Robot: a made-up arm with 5 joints.
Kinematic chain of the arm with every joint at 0, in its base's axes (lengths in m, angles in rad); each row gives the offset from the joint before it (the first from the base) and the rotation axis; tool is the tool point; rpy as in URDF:
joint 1: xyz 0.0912 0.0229 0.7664 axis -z
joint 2: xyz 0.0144 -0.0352 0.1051 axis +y
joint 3: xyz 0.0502 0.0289 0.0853 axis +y
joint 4: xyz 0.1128 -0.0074 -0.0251 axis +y
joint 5: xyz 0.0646 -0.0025 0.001 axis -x
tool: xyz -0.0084 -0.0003 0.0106 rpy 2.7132 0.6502 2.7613
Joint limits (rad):
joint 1: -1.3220..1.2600
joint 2: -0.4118..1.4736
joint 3: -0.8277..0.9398
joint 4: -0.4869..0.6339
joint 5: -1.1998..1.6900
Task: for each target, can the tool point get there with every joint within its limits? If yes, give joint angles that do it. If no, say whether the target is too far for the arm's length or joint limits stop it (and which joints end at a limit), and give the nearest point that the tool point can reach.
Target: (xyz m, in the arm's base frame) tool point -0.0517 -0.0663 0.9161
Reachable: no: joint limits stop it (at a limit: joint 1, joint 2, joint 3, joint 4, joint 5) | nearest point 0.1083 -0.1161 0.8415 | short by 0.183 m
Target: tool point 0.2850 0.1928 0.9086
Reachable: yes | joints -0.7963 0.3305 -0.2532 0.0026 -0.3092
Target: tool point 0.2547 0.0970 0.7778
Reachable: yes | joints -0.4730 0.4277 0.3959 0.4262 0.8353
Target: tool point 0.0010 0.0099 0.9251
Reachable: no: joint limits stop it (at a limit: joint 2, joint 3, joint 4, joint 5) | nearest point 0.0388 0.0153 0.7681 | short by 0.162 m
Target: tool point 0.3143 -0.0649 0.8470
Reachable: yes | joints 0.3482 0.3670 0.0126 0.0905 1.2153
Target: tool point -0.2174 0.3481 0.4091
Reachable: no: too far | nearest point 0.1352 0.1734 0.6663 | short by 0.470 m
